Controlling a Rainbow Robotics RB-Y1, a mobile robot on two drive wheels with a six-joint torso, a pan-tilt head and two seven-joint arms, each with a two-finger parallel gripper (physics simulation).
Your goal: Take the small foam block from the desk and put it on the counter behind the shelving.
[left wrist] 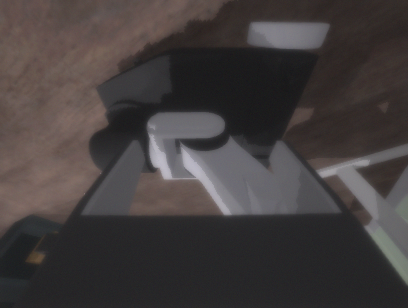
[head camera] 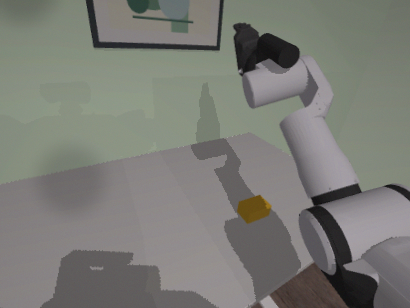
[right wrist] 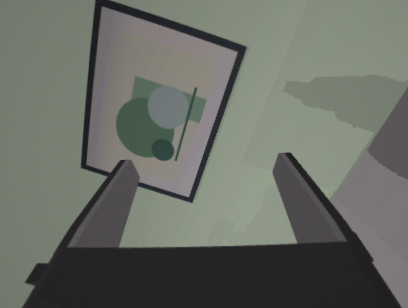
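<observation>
The small foam block, orange-yellow, lies on the grey desk right of centre in the head view, beside the arm's shadow. My right gripper is raised high above and beyond the block, near the wall side. It is open, with the wall beyond its fingers. My left gripper is open, with parts of my own body and floor showing past its fingers. It does not show in the head view. The counter and the shelving do not show clearly in any view.
A framed picture hangs on the green wall behind the desk. In the left wrist view, my dark base stands on brown floor, with white legs at right and a dark container holding something orange at lower left.
</observation>
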